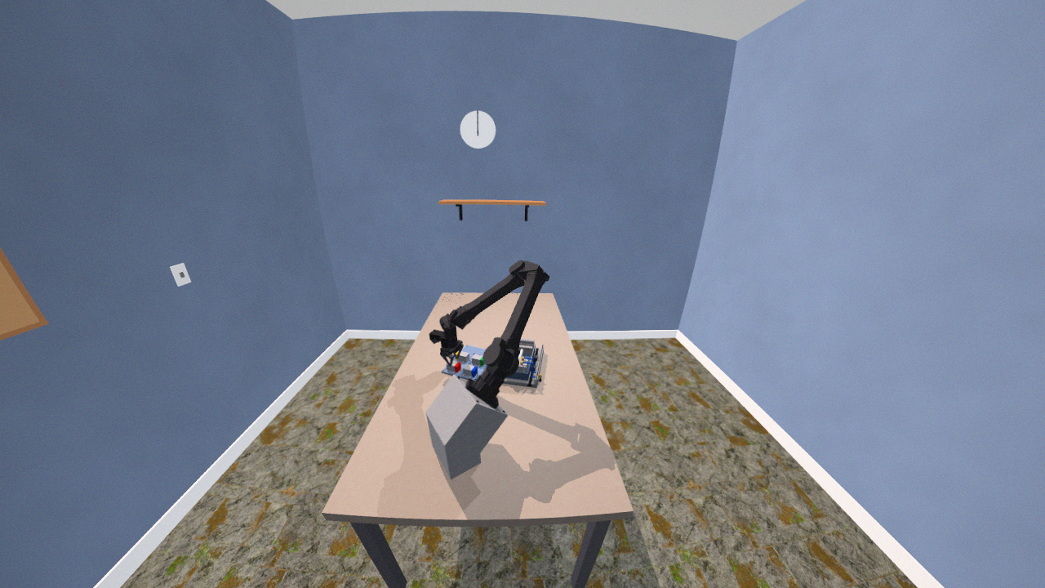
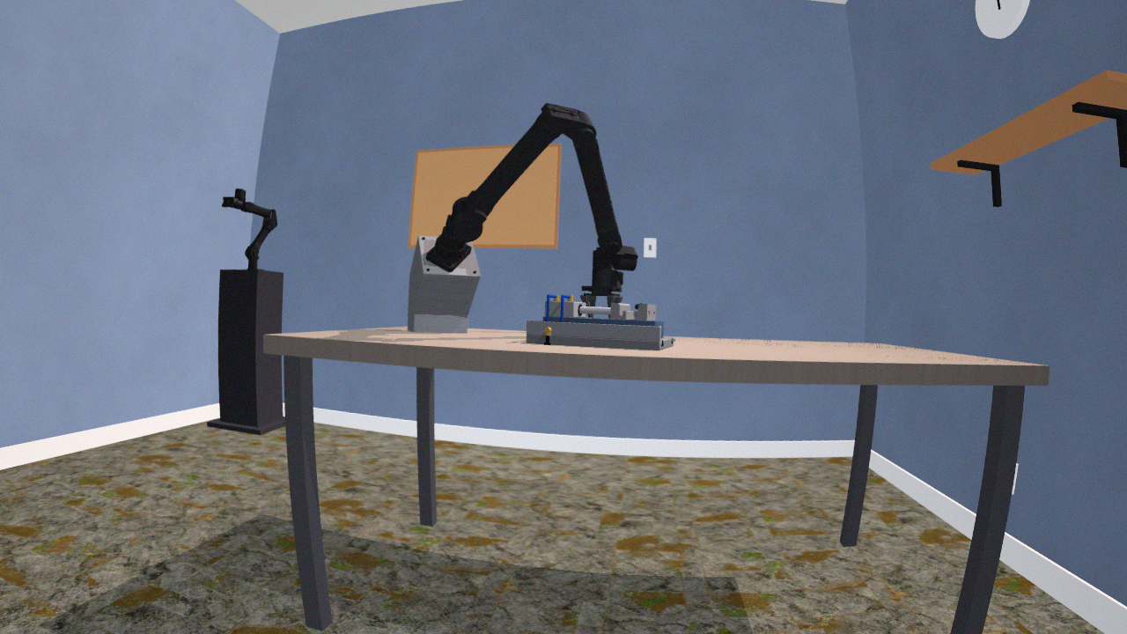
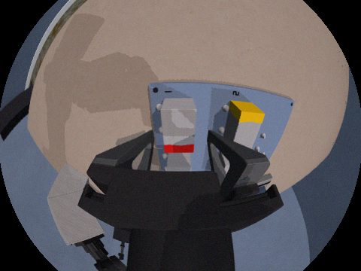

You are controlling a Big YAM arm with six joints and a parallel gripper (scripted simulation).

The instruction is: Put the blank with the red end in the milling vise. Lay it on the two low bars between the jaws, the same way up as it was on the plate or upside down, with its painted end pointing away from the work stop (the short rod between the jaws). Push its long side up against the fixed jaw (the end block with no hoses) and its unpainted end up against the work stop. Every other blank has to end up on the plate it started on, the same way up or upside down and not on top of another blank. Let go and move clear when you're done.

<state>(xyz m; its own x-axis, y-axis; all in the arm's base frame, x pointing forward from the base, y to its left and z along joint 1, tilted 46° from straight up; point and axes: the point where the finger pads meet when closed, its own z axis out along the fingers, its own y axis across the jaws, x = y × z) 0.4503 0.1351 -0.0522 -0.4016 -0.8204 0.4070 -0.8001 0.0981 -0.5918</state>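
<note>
Right now my hand is 8 cm short of the yellow-ended blank, 4 cm to the left of it and 3 cm above it. Round my hand: green-ended blank (12 cm to the right, 4 cm ahead, 3 cm below); blue-ended blank (8 cm to the right, 4 cm behind, 3 cm below); blue plate (8 cm to the right, 6 cm ahead, 5 cm below).
</note>
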